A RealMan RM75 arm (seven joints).
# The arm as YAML. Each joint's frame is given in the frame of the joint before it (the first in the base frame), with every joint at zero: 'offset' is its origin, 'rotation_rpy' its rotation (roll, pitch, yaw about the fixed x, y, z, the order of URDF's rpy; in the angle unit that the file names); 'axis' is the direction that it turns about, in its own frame. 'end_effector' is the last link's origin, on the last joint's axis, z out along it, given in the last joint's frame.
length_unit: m
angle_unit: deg
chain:
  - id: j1
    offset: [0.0, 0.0, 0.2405]
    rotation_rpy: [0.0, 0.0, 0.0]
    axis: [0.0, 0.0, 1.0]
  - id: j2
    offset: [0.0, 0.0, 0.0]
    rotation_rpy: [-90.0, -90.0, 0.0]
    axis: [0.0, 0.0, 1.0]
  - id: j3
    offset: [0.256, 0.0, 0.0]
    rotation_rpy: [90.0, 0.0, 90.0]
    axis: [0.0, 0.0, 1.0]
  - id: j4
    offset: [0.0, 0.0, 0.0]
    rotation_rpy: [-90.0, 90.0, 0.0]
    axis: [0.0, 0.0, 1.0]
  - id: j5
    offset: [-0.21, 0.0, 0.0]
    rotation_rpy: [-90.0, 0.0, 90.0]
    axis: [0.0, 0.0, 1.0]
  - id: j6
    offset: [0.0, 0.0, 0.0]
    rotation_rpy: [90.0, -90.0, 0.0]
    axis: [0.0, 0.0, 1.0]
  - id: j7
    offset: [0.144, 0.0, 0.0]
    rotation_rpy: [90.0, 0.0, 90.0]
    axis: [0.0, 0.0, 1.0]
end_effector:
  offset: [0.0, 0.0, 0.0]
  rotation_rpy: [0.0, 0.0, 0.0]
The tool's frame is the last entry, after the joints.
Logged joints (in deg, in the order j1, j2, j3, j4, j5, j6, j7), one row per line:
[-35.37 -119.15 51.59 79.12 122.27 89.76 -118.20]
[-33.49 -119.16 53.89 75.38 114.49 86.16 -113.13]
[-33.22 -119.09 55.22 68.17 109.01 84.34 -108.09]
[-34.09 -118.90 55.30 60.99 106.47 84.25 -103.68]
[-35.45 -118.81 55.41 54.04 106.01 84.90 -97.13]
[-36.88 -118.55 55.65 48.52 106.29 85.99 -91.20]
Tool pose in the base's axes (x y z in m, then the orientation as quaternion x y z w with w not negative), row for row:
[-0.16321 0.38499 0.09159 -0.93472 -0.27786 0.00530 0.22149]
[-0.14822 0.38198 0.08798 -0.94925 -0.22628 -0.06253 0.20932]
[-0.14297 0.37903 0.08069 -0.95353 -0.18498 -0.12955 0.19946]
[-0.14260 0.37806 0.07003 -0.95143 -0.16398 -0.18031 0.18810]
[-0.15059 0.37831 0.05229 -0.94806 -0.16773 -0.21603 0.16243]
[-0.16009 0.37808 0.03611 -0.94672 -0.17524 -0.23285 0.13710]
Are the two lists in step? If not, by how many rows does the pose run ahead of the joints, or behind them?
The pose runs 2 rows behind the joints: the pose in row i belongs to the joints in row i - 2.
